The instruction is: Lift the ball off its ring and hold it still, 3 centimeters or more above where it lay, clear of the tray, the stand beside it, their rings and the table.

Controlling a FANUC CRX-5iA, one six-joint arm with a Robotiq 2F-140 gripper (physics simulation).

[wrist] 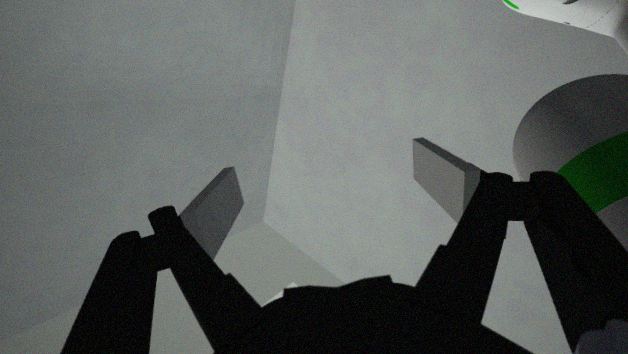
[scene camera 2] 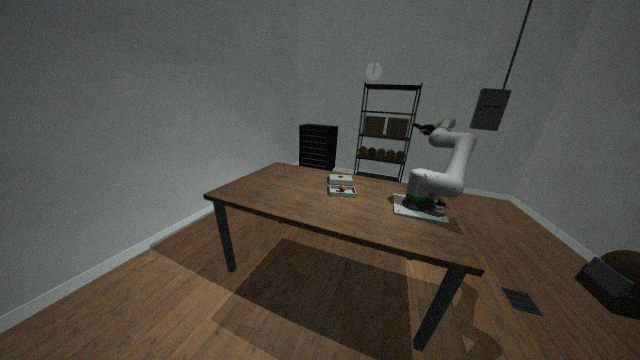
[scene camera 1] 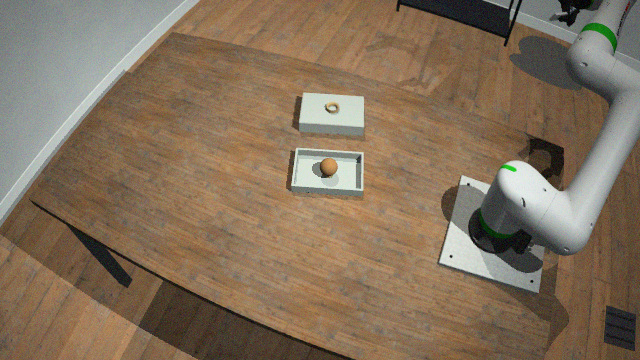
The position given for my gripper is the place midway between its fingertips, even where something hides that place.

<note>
In view: my gripper (wrist: pixel 324 172), a pale tray (scene camera 1: pixel 348 180) and a pale block-shaped stand (scene camera 1: pixel 320 113).
</note>
